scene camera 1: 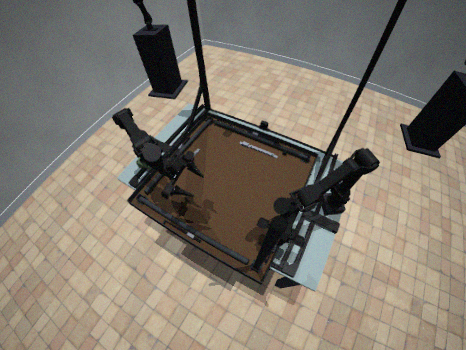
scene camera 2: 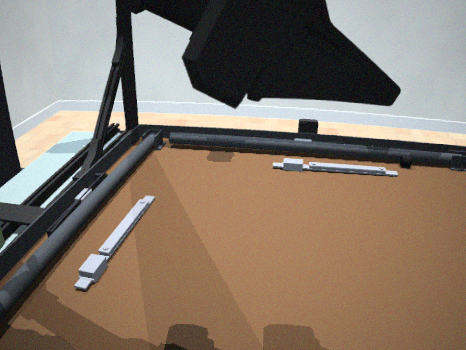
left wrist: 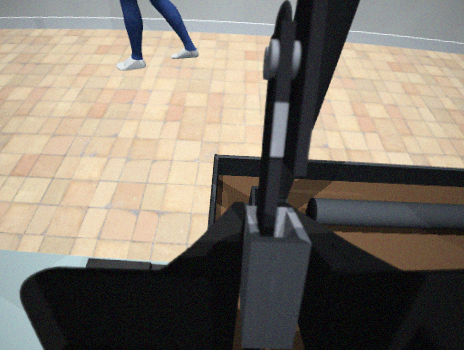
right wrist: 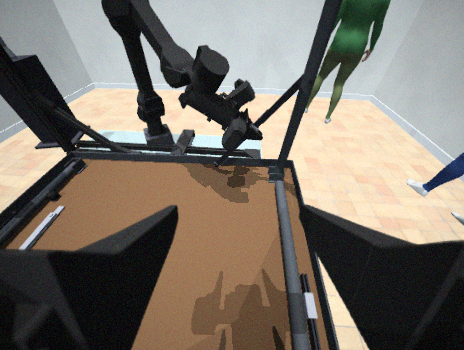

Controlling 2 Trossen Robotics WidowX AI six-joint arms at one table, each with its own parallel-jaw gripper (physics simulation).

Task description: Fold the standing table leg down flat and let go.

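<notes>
The standing leg (right wrist: 297, 105) (left wrist: 327, 65) rises from the table's corner; its brace (right wrist: 280, 102) slants down from it to the frame. In the left wrist view a hinge with silver pins (left wrist: 282, 60) shows on the brace, above and clear of a grey U-shaped sleeve (left wrist: 275, 290). My left gripper (left wrist: 259, 211) (right wrist: 261, 137) is shut on this sleeve, one finger on each side. It is hard to make out against the dark parts in scene camera 1. My right gripper (scene camera 1: 196, 183) (right wrist: 240, 211) (scene camera 2: 392, 97) is open and empty, above the brown panel.
The upturned table's brown panel (scene camera 1: 240, 185) (scene camera 2: 310, 250) has a dark raised rim. Other legs stand at the back left (scene camera 1: 198, 60) (scene camera 2: 126, 65) and back right (scene camera 1: 370, 65). Grey tubes (scene camera 1: 192, 230) (right wrist: 286, 220) run along the edges. Silver strips (scene camera 2: 125, 227) (scene camera 2: 347, 169) lie on the panel.
</notes>
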